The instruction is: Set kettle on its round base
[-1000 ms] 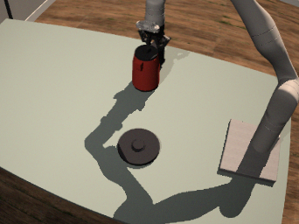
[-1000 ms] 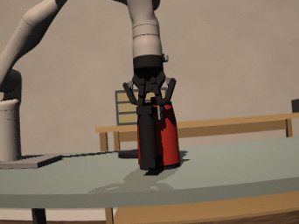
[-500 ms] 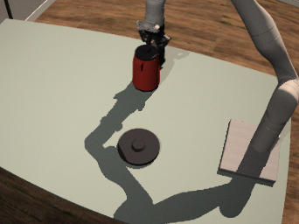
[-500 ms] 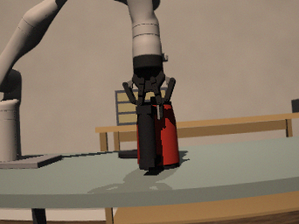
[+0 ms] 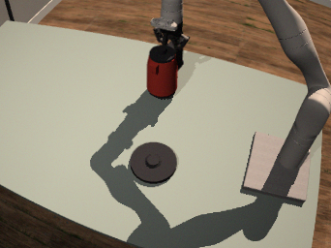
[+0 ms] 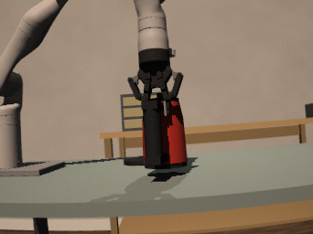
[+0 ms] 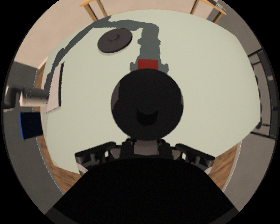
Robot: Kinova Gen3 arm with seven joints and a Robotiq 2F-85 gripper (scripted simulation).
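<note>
Now: the red kettle 50 mm below my hand, 30 mm to the left of it and 10 mm ahead of it. From my hand the other things lie so: round dark base (370 mm to the left, 150 mm below, 50 mm behind).
</note>
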